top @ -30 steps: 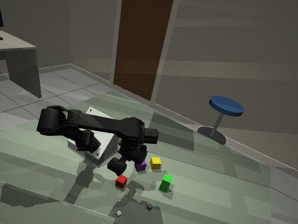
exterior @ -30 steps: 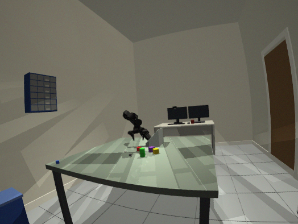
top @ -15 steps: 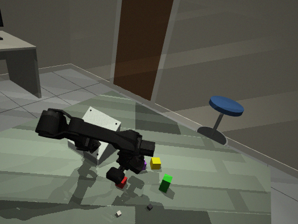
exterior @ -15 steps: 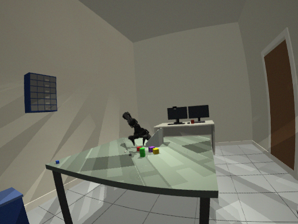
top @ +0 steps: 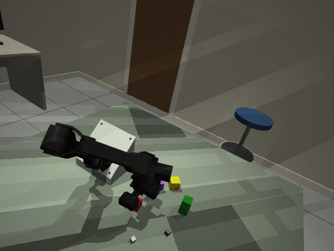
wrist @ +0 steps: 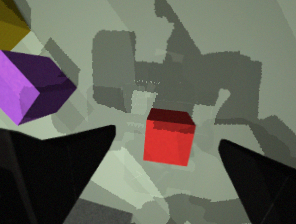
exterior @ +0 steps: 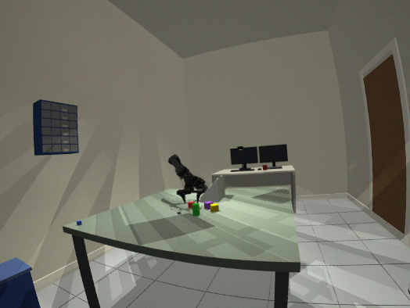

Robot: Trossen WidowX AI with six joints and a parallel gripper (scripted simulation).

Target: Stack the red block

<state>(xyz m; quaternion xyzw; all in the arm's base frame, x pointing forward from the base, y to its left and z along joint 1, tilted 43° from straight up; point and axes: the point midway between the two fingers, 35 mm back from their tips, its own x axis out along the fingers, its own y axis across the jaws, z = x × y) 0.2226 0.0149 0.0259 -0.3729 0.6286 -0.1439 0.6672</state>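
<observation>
My gripper tip is now 1 cm above the red block. Round my gripper tip: purple block (1 cm behind, 13 cm to the left, 1 cm below); then small grey cube (16 cm ahead, 1 cm to the left, 2 cm below); then small white cube (9 cm ahead, 10 cm to the right, 2 cm below).
</observation>
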